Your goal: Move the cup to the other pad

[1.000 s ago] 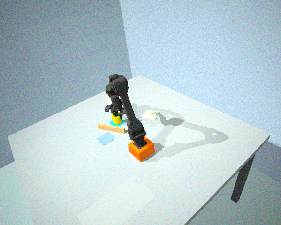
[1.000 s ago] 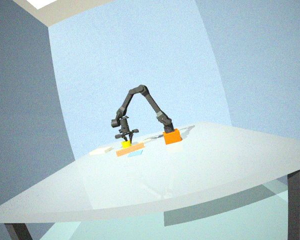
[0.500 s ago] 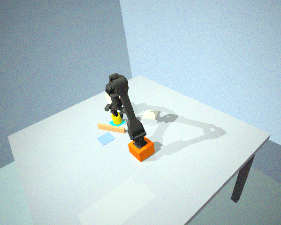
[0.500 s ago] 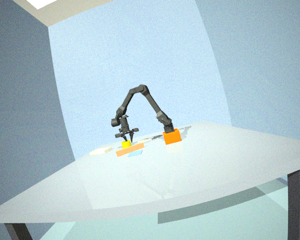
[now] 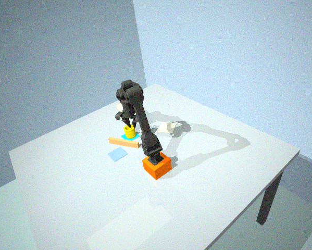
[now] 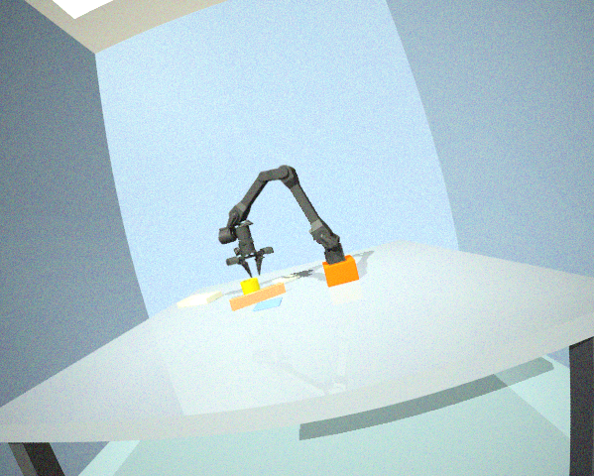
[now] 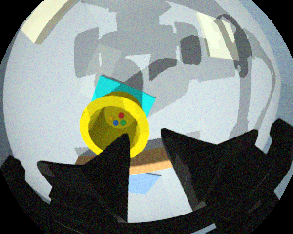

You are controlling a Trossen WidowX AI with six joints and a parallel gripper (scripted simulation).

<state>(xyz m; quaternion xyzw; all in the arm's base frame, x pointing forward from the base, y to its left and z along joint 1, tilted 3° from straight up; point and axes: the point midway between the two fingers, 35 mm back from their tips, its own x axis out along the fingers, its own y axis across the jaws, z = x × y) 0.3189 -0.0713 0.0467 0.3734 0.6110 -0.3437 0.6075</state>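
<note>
My gripper tip is 2 cm short of the yellow cup, 1 cm to the right of it and 4 cm above it. From my gripper tip the other things lie so: tan wooden bar (1 cm behind, 9 cm to the left, 7 cm below); then cyan pad (3 cm ahead, 2 cm to the left, 9 cm below); then light blue pad (6 cm behind, 17 cm to the left, 9 cm below).
</note>
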